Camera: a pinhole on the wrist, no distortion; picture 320 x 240 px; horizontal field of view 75.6 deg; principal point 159.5 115.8 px. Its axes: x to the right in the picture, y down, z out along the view. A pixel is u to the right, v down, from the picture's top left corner.
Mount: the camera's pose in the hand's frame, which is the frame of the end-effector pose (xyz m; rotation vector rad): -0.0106 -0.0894 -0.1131 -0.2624 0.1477 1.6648
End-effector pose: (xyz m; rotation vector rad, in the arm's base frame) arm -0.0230 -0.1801 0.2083 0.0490 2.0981 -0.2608
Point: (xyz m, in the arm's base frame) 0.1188 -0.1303 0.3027
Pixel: 259.2 229.0
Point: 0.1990 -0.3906 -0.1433
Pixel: 81.9 13.3
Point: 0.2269 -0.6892 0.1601
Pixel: outside the picture
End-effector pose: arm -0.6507 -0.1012 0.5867 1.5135 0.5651 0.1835
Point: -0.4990 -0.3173 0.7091
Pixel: 220.6 85.5
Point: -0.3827 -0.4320 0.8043
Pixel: 225.7 78.0
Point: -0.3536 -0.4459 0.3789
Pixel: 68.3 42.7
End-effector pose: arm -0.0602 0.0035 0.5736 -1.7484 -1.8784 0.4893
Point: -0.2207 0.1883 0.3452
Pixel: 153.7 12.5
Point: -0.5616 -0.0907 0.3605
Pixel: 27.5 149.7
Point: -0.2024 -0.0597 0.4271
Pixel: 146.3 143.3
